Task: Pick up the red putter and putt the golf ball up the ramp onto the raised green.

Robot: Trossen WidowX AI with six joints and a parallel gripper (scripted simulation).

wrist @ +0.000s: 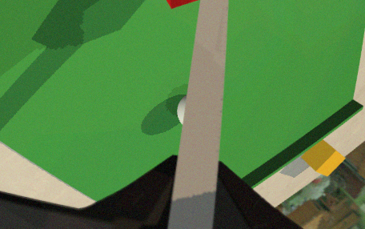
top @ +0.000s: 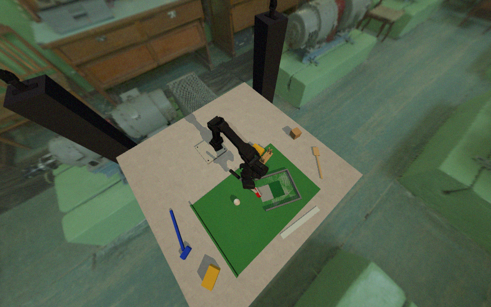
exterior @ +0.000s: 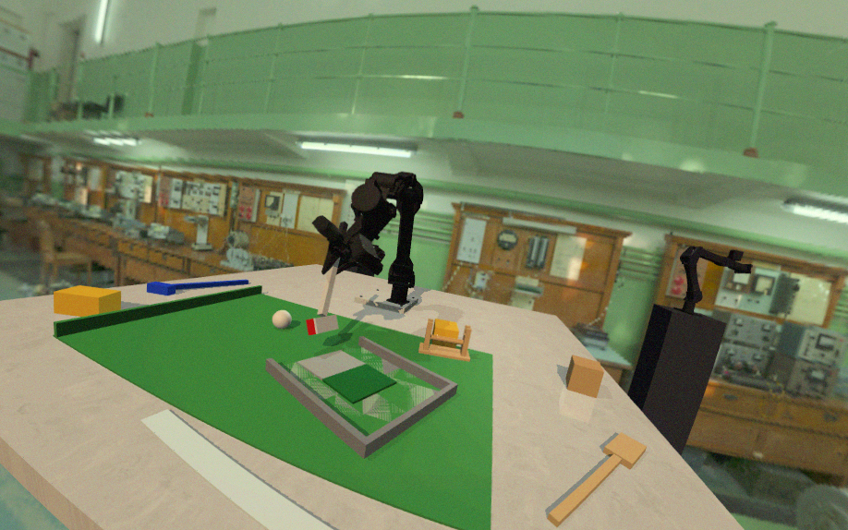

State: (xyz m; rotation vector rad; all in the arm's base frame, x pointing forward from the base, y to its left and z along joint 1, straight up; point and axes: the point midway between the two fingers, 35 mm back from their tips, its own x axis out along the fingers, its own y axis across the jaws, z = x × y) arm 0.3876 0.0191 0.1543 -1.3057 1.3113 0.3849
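Right now my gripper tip is 20 mm to the right of the red putter and 10 mm below it. From my gripper tip the other things lie so: green mat: 80 mm ahead, 50 mm to the left, 140 mm below; white golf ball: 40 mm ahead, 80 mm to the right, 120 mm below; wooden stand: 130 mm behind, 270 mm to the left, 110 mm below.
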